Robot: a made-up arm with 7 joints. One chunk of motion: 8 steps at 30 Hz.
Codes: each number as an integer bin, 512 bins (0 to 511) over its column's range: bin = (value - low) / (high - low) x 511, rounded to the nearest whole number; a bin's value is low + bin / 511 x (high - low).
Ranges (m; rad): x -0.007..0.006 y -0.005..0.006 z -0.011..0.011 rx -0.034..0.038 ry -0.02..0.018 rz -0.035..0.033
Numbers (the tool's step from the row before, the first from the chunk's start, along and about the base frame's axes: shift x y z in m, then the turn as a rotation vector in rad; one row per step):
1: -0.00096 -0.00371 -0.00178 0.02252 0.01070 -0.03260
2: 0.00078 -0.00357 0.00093 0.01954 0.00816 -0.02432
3: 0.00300 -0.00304 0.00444 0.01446 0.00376 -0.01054
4: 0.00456 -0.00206 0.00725 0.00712 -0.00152 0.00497
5: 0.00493 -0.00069 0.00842 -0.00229 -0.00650 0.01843
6: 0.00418 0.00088 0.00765 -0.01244 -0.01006 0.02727
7: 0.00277 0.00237 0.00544 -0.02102 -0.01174 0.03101
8: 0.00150 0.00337 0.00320 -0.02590 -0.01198 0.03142
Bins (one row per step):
1: 237 60 214 401 413 18
2: 306 66 277 380 379 80
3: 393 91 359 344 320 184
4: 454 137 424 292 249 300
5: 469 200 451 225 182 402
6: 439 273 433 153 134 468
7: 384 342 382 92 111 496
8: 334 389 330 57 108 499

